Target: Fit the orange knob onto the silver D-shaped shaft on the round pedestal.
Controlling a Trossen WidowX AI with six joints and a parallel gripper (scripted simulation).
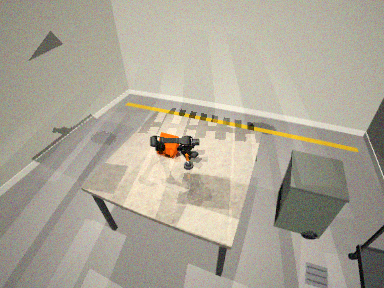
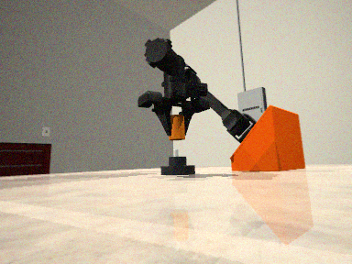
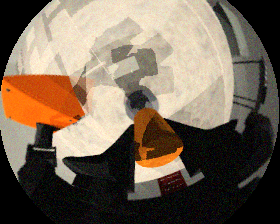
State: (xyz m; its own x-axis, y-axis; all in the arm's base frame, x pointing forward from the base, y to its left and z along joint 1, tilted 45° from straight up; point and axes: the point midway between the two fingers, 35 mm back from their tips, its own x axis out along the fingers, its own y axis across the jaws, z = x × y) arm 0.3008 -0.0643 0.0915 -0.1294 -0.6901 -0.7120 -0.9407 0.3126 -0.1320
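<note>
Now: the orange knob 3 cm above my gripper tip. Also, from my gripper tip: round dark pedestal: 6 cm below.
</note>
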